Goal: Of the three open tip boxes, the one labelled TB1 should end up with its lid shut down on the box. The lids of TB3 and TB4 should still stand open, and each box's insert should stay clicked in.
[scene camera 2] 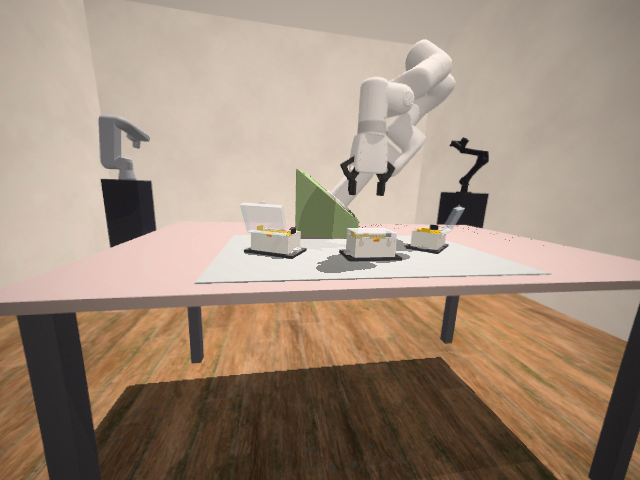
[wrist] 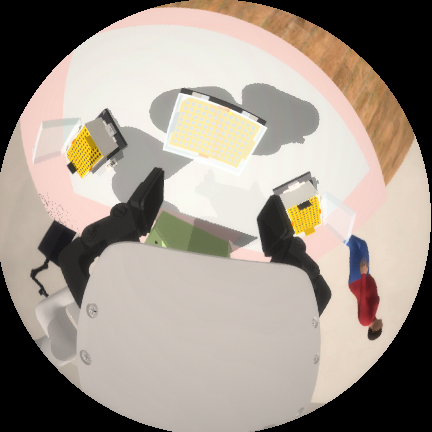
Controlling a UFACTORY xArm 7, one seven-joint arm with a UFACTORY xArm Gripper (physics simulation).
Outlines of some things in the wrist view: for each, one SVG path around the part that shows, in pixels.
My gripper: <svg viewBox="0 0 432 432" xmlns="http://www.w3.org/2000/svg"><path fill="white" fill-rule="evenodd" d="M59 252L57 258L59 267L80 309L76 333L76 360L82 391L95 401L132 420L174 432L252 432L280 425L305 415L314 391L319 366L319 316L331 297L331 290L322 275L319 274L319 266L305 252L306 245L299 236L293 236L295 233L279 195L270 195L256 217L262 252L264 252L264 256L271 256L269 262L209 255L140 242L139 237L141 235L146 236L150 232L163 201L164 170L160 167L154 167L146 178L139 183L126 203L119 202L113 205L109 215L85 226L81 236L74 238ZM99 256L91 273L89 274L89 265L94 261L96 256Z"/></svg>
A yellow insert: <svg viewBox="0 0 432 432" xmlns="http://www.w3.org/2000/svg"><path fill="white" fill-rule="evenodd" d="M85 126L67 151L67 157L70 160L66 164L71 174L77 170L81 177L102 156Z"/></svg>
